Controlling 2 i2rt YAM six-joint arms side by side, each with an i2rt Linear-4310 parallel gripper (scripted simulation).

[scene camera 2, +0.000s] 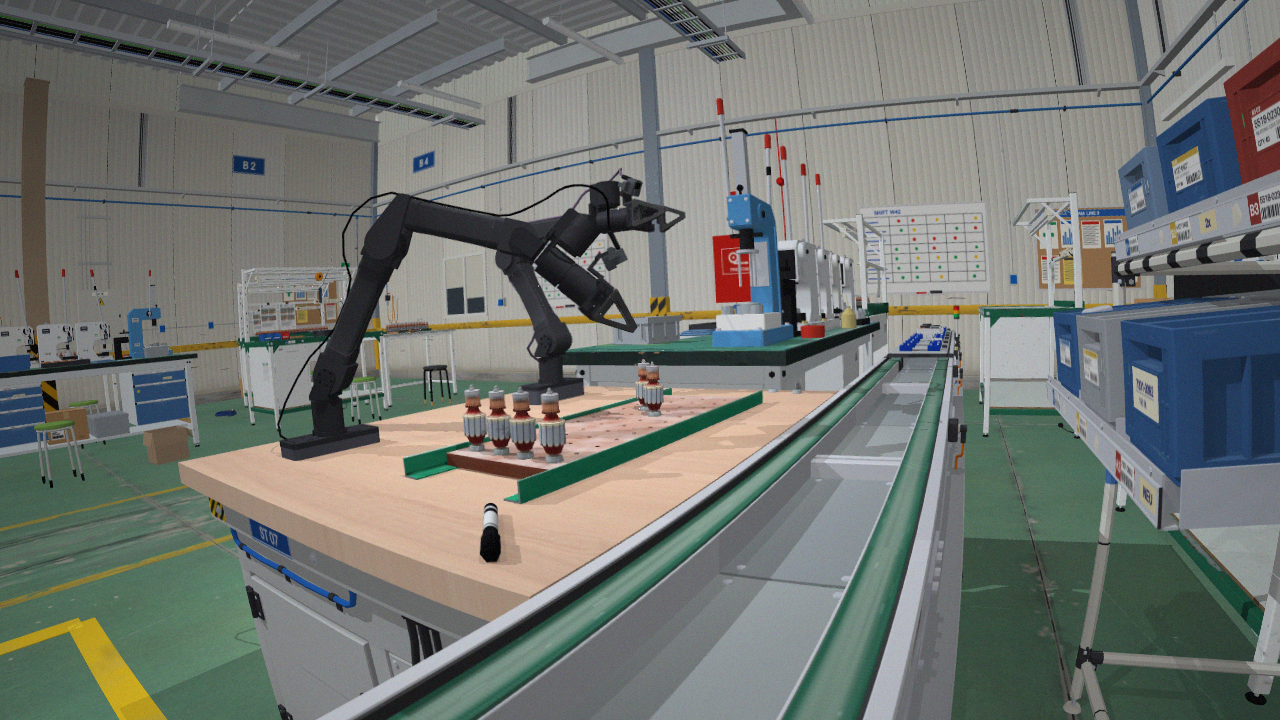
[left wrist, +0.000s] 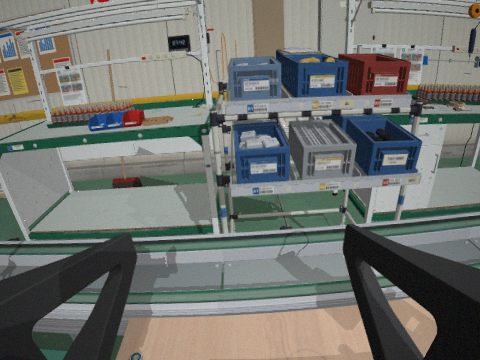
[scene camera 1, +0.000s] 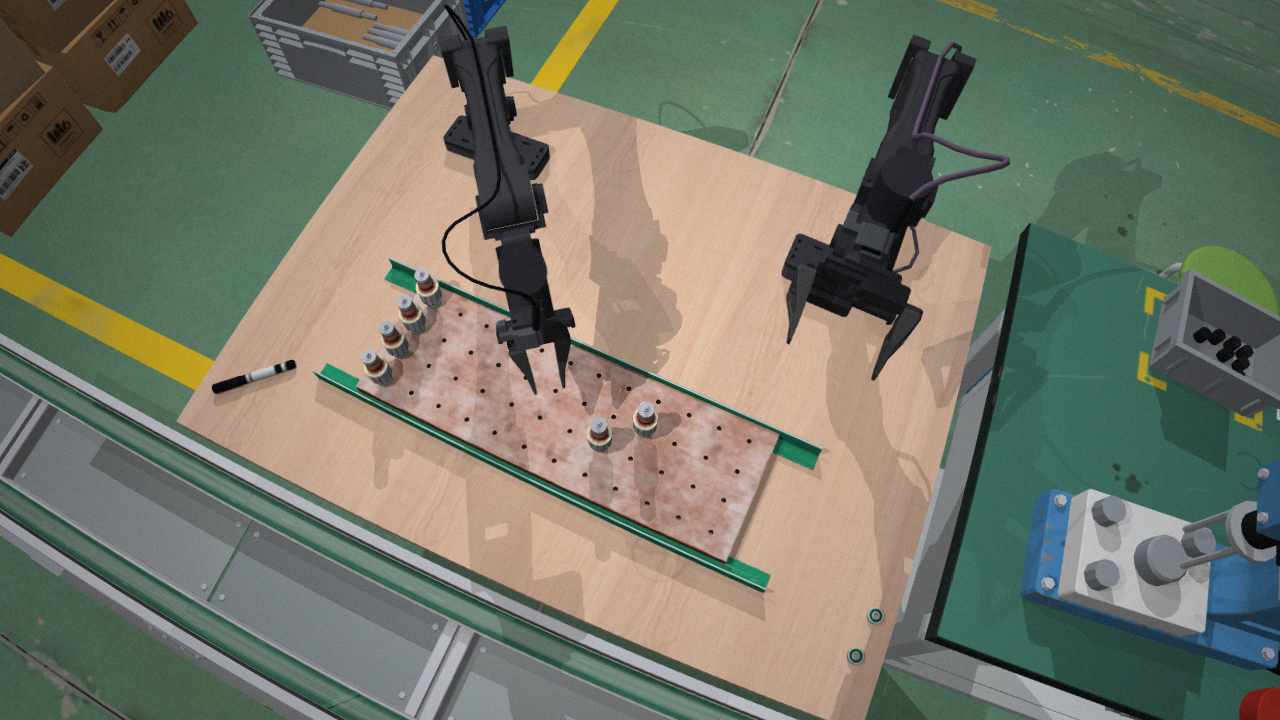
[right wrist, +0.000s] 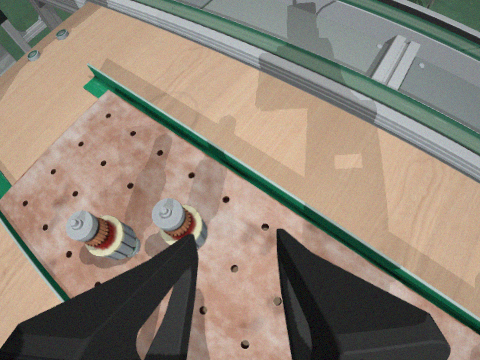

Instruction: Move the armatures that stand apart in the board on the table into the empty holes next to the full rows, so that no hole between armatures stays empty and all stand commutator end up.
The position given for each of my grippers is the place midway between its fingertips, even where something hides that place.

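Observation:
My left gripper is visible to me at [scene camera 1: 831, 360], [scene camera 2: 675, 212] and [left wrist: 237, 241]. My right gripper [scene camera 2: 633, 329] is in sight as well. I see a board [scene camera 1: 469, 388] [scene camera 2: 585, 435] [right wrist: 145, 162], though in the left wrist view the board is out of frame. There is a marker too, [scene camera 1: 238, 381] [scene camera 2: 490, 547], and in the left wrist view the marker is out of frame.

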